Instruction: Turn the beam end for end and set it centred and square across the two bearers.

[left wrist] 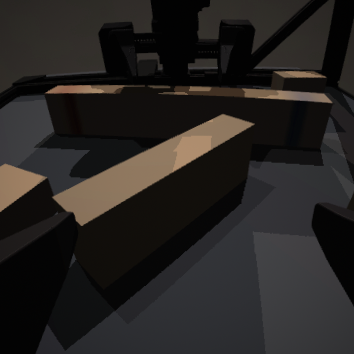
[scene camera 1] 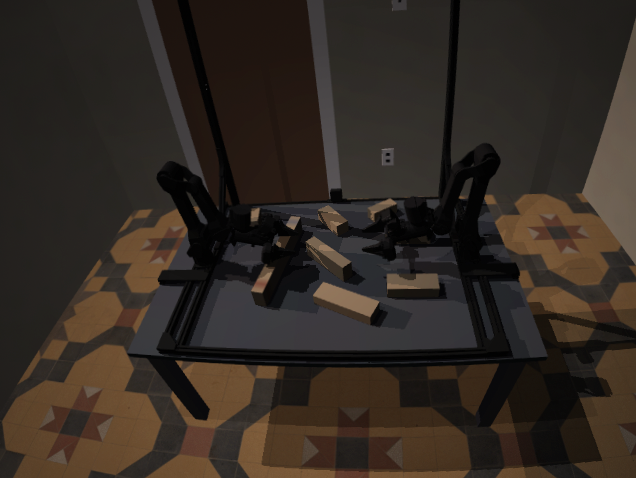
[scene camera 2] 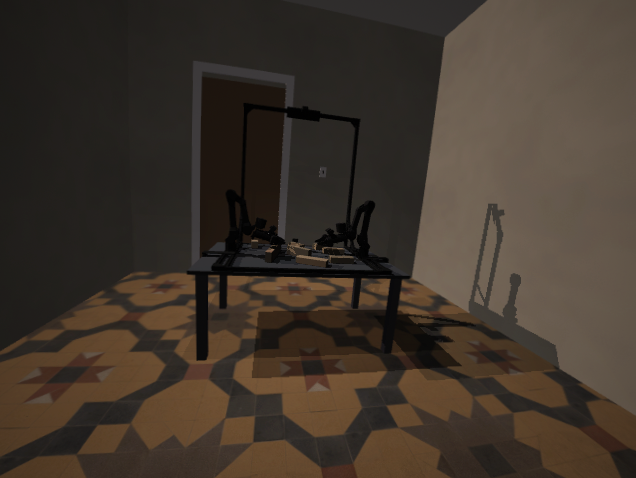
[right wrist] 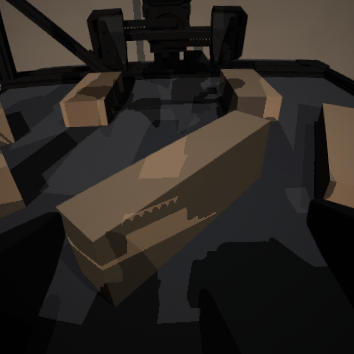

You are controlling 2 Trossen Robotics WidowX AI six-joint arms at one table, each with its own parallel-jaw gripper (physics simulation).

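Pixels of known places: left gripper, fingertip midpoint: (left wrist: 196, 219) (scene camera 1: 362, 240) (scene camera 2: 315, 242) (right wrist: 170, 64); right gripper, fingertip midpoint: (left wrist: 178, 79) (scene camera 1: 297, 243) (scene camera 2: 285, 241) (right wrist: 187, 217); left arm's base, origin of the base link: (scene camera 1: 467, 255) (scene camera 2: 363, 255) (right wrist: 166, 65); right arm's base, origin of the base link: (left wrist: 174, 73) (scene camera 1: 204, 261) (scene camera 2: 230, 250).
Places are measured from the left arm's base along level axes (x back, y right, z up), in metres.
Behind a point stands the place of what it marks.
Observation:
The long beam (scene camera 1: 264, 279) {x -0.655, y -0.133, z 0.044 m} (scene camera 2: 271, 255) {x -0.651, y -0.187, z 0.025 m} (left wrist: 150, 111) {x -0.622, y -0.037, z 0.019 m} lies on the table left of centre. In the left wrist view it has a dark reddish band near its left end and a bluish one near its right. Two roughly parallel blocks look like the bearers: a front one (scene camera 1: 412, 286) {x -0.203, y -0.148, z 0.019 m} (scene camera 2: 341, 259) {x -0.206, y -0.158, z 0.007 m} (right wrist: 245, 90) {x -0.253, y -0.111, z 0.019 m} and a back one (scene camera 1: 422, 239) {x -0.143, y 0.087, z 0.001 m} (right wrist: 86, 112) {x -0.272, y 0.118, z 0.002 m}, partly hidden by the left arm. My right gripper (scene camera 1: 294, 242) {x -0.564, y 0.000, z 0.076 m} (right wrist: 187, 217) {x -0.564, y 0.000, z 0.076 m} is open, low over the beam in scene camera 1. My left gripper (scene camera 1: 363, 240) {x -0.352, y 0.000, z 0.080 m} (left wrist: 196, 219) {x -0.352, y 0.000, z 0.080 m} is open and empty, right of the middle block.
A middle block (scene camera 1: 329, 258) {x -0.458, y -0.041, z 0.042 m} (left wrist: 155, 175) {x -0.434, y -0.021, z 0.044 m} (right wrist: 165, 175) {x -0.493, y 0.008, z 0.044 m} lies diagonally between the grippers. Other blocks lie at the front (scene camera 1: 346, 302) {x -0.400, y -0.206, z 0.019 m} (right wrist: 342, 150) {x -0.429, y -0.159, z 0.019 m}, the back centre (scene camera 1: 332, 219) {x -0.462, y 0.184, z 0.028 m}, the back right (scene camera 1: 382, 209) {x -0.276, y 0.240, z 0.025 m} and the back left (scene camera 1: 255, 215) {x -0.764, y 0.224, z 0.031 m} (left wrist: 300, 81) {x -0.751, y 0.223, z 0.023 m}. Black rails edge the table (scene camera 1: 329, 339) {x -0.446, y -0.310, z -0.019 m}.

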